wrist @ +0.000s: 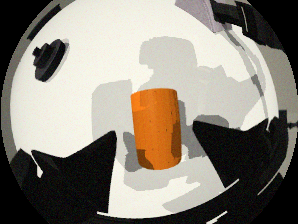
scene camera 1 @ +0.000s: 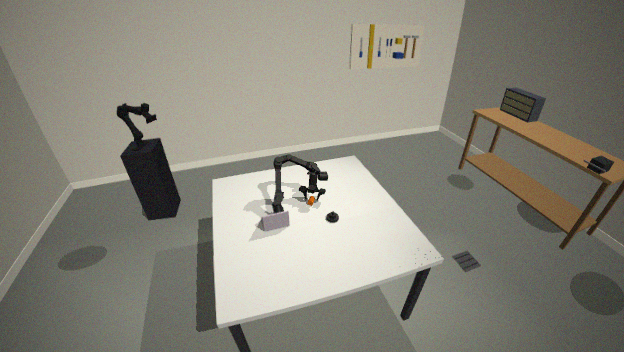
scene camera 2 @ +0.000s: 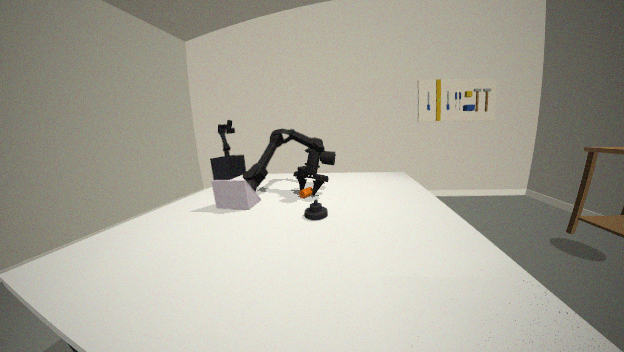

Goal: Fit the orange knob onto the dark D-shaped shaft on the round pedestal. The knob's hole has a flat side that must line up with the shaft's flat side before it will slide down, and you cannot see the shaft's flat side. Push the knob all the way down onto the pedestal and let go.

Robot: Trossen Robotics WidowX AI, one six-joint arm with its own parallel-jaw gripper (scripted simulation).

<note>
My gripper [wrist: 156,130] is open, holding nothing. I also see an orange knob [wrist: 156,114] and a dark round pedestal [wrist: 47,58].
</note>
